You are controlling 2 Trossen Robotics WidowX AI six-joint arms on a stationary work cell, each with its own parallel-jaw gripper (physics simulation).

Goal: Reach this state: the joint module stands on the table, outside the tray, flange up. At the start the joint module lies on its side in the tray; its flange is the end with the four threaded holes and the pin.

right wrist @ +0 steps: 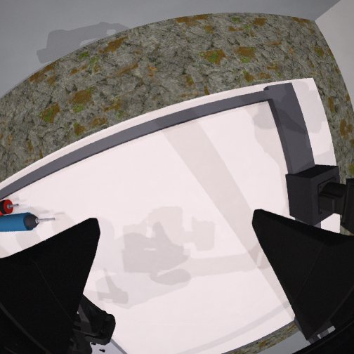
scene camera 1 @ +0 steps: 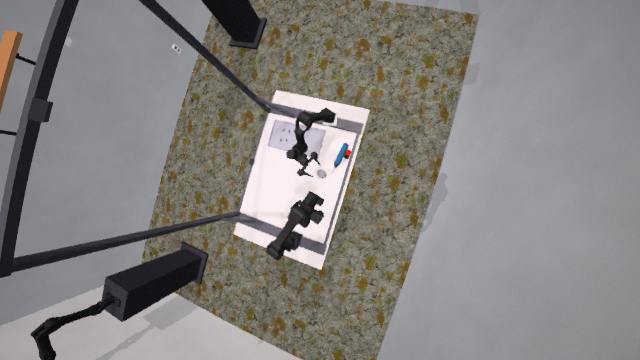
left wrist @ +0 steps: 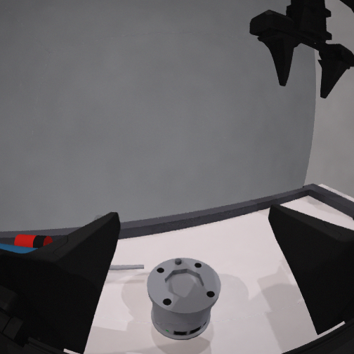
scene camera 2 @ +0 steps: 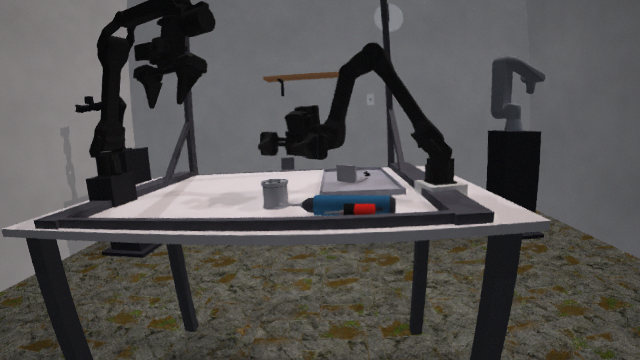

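Pixels of known places: left gripper, fingertip midpoint: [scene camera 1: 317,171] [scene camera 2: 274,147]; right gripper, fingertip midpoint: [scene camera 2: 164,106]; left arm's base, origin of the base link: [scene camera 1: 330,118] [scene camera 2: 440,182]; right arm's base, origin of the base link: [scene camera 1: 290,241] [scene camera 2: 110,175].
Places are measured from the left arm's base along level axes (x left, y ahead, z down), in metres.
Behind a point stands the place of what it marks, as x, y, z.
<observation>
The grey joint module [scene camera 1: 321,173] @(-0.016, 0.407, -0.024) [scene camera 2: 275,194] @(0.012, 0.408, -0.004) [left wrist: 181,316] stands upright on the white table [scene camera 1: 267,185] @(-0.443, 0.538, 0.031), outside the tray [scene camera 1: 274,141] @(-0.424, 0.189, 0.026) [scene camera 2: 362,191] @(-0.044, 0.194, 0.017). Its flange faces up; the left wrist view shows the four holes and the pin. My left gripper [scene camera 1: 316,170] @(-0.031, 0.403, -0.105) [scene camera 2: 287,144] [left wrist: 196,217] is open and empty, back from the module and above table level in scene camera 2, with a gap between fingers and module. My right gripper [scene camera 2: 166,104] @(0.007, 0.643, -0.218) [left wrist: 304,91] [right wrist: 177,223] is open and empty, high above the table at the left of scene camera 2.
A blue screwdriver [scene camera 1: 341,155] @(0.110, 0.266, -0.009) [scene camera 2: 330,203] @(0.109, 0.300, 0.001) [left wrist: 14,248] [right wrist: 15,222] lies beside the module, its shaft pointing towards it. A red one [scene camera 1: 348,153] @(0.157, 0.247, -0.002) [scene camera 2: 363,209] @(0.165, 0.248, 0.003) [left wrist: 25,241] [right wrist: 6,206] lies next to it. A grey block [scene camera 2: 346,173] @(-0.204, 0.200, -0.005) stands on the tray. A dark frame rail [scene camera 2: 250,221] @(0.153, 0.453, 0.012) borders the table.
</observation>
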